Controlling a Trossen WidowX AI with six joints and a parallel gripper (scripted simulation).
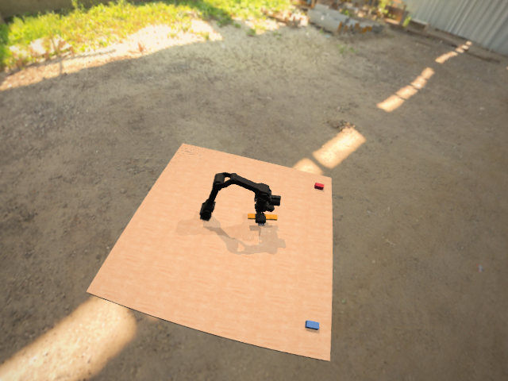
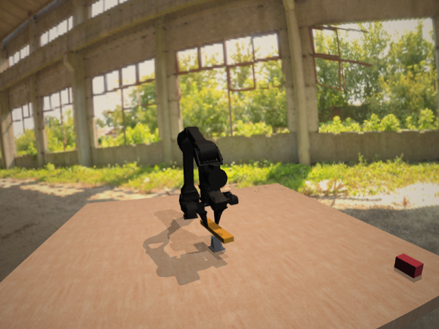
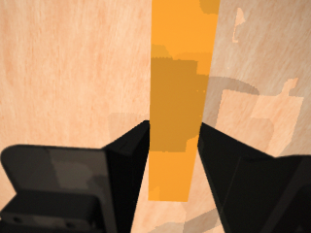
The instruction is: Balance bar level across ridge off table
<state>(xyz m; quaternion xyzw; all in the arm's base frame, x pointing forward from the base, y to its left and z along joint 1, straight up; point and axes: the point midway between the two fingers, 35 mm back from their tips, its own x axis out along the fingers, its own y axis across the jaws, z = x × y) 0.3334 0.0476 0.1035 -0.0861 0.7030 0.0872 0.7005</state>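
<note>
Right now the orange bar is 30 mm ahead of my gripper tip and 10 mm to the left of it. From my gripper tip the other things lie so: blue block (410 mm ahead, 550 mm to the right, 50 mm below); then red block (410 mm ahead, 450 mm to the left, 50 mm below).
</note>
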